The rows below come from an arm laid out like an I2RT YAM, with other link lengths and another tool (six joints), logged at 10 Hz.
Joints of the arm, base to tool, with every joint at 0 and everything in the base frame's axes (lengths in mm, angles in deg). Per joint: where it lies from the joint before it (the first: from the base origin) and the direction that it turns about. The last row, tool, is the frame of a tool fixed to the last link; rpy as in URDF.
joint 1: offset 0 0 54.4 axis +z
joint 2: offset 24 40.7 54.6 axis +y
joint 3: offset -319.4 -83.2 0 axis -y
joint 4: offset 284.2 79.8 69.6 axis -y
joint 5: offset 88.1 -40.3 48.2 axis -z
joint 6: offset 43.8 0 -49.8 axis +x
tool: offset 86 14 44 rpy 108 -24.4 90
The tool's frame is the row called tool.
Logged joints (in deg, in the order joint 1, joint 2, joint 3, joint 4, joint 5, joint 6), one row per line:
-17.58 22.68 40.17 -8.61 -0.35 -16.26
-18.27 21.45 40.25 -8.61 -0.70 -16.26
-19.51 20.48 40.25 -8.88 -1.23 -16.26
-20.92 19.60 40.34 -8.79 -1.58 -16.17
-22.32 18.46 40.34 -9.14 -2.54 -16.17
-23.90 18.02 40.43 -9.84 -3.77 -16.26
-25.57 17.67 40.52 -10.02 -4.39 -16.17
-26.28 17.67 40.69 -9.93 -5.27 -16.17
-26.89 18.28 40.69 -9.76 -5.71 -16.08
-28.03 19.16 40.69 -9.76 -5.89 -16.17
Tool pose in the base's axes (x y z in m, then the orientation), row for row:
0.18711 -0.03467 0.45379 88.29 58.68 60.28
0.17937 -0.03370 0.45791 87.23 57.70 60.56
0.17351 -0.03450 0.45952 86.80 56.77 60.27
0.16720 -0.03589 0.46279 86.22 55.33 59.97
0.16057 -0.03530 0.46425 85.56 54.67 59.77
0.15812 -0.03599 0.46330 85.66 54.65 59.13
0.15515 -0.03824 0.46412 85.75 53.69 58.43
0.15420 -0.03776 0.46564 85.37 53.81 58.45
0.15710 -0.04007 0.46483 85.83 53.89 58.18
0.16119 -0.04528 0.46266 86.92 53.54 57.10
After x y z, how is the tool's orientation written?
As a rotation vector, in degrees.
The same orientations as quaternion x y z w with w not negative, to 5 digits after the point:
0.63306 0.42075 0.43222 0.48518
0.62775 0.41524 0.43582 0.49353
0.62651 0.40976 0.43502 0.50033
0.62488 0.40100 0.43463 0.50973
0.62188 0.39736 0.43443 0.51638
0.62313 0.39755 0.43014 0.51832
0.62524 0.39148 0.42604 0.52375
0.62289 0.39262 0.42647 0.52533
0.62577 0.39290 0.42418 0.52355
0.63349 0.39021 0.41616 0.52272

